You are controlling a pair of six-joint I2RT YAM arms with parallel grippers.
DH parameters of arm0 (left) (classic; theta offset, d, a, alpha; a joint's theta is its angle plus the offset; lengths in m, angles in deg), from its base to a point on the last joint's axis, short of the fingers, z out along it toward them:
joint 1: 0 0.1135 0.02 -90
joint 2: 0 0 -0.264 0
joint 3: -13.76 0 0.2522 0
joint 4: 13.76 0 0.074 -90
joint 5: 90 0 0 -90
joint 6: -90 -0.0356 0 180
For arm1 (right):
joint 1: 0 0.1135 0.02 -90
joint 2: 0 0 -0.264 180
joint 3: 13.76 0 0.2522 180
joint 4: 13.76 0 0.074 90
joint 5: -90 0 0 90
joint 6: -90 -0.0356 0 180
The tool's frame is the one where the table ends.
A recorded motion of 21 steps. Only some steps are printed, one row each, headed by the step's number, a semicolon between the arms.
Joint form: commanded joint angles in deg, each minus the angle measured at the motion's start. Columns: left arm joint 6, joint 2, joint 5, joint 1, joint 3, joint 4; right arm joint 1, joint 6, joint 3, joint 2, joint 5, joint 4.
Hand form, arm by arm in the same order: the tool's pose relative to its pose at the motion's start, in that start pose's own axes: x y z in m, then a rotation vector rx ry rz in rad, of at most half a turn. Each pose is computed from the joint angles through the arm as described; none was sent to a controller.
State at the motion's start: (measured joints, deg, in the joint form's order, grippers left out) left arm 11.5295 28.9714 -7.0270 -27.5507 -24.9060 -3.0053; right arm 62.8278 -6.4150 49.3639 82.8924 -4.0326 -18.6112
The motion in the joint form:
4: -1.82 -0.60 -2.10 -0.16 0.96 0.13; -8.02 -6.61 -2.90 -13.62 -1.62 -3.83
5: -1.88 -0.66 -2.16 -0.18 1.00 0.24; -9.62 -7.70 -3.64 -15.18 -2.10 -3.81
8: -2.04 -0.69 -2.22 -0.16 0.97 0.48; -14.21 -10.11 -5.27 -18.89 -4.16 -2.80
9: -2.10 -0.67 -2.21 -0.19 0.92 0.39; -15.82 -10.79 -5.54 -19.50 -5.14 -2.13
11: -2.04 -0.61 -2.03 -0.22 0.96 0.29; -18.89 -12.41 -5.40 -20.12 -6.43 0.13
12: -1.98 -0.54 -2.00 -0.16 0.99 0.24; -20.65 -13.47 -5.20 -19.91 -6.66 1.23
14: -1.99 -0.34 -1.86 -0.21 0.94 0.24; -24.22 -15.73 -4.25 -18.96 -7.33 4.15
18: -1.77 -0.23 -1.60 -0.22 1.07 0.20; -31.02 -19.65 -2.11 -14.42 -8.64 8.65
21: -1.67 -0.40 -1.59 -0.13 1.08 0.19; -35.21 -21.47 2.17 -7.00 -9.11 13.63
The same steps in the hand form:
4: 0.0046 0.0020 -0.0010 -0.0348 0.0021 0.0330; -0.0483 -0.0398 -0.0590 0.1225 -0.2760 0.1545
5: 0.0050 0.0021 -0.0012 -0.0358 0.0035 0.0343; -0.0496 -0.0474 -0.0663 0.1533 -0.2969 0.1780
8: 0.0051 0.0022 -0.0013 -0.0377 0.0063 0.0375; -0.0510 -0.0682 -0.0847 0.2576 -0.3395 0.2331
9: 0.0047 0.0020 -0.0013 -0.0367 0.0045 0.0383; -0.0502 -0.0756 -0.0886 0.3011 -0.3436 0.2502
11: 0.0050 0.0019 -0.0011 -0.0331 0.0051 0.0373; -0.0492 -0.0895 -0.0941 0.3762 -0.3368 0.2876
12: 0.0052 0.0020 -0.0009 -0.0338 0.0058 0.0363; -0.0479 -0.0977 -0.0952 0.4112 -0.3281 0.3108
14: 0.0053 0.0018 -0.0003 -0.0310 0.0090 0.0369; -0.0454 -0.1148 -0.0965 0.4883 -0.3020 0.3620
18: 0.0063 0.0017 0.0001 -0.0270 0.0132 0.0335; -0.0345 -0.1523 -0.0919 0.6441 -0.2340 0.4609
21: 0.0060 0.0019 -0.0004 -0.0278 0.0100 0.0313; -0.0232 -0.1849 -0.0758 0.7511 -0.1233 0.5261

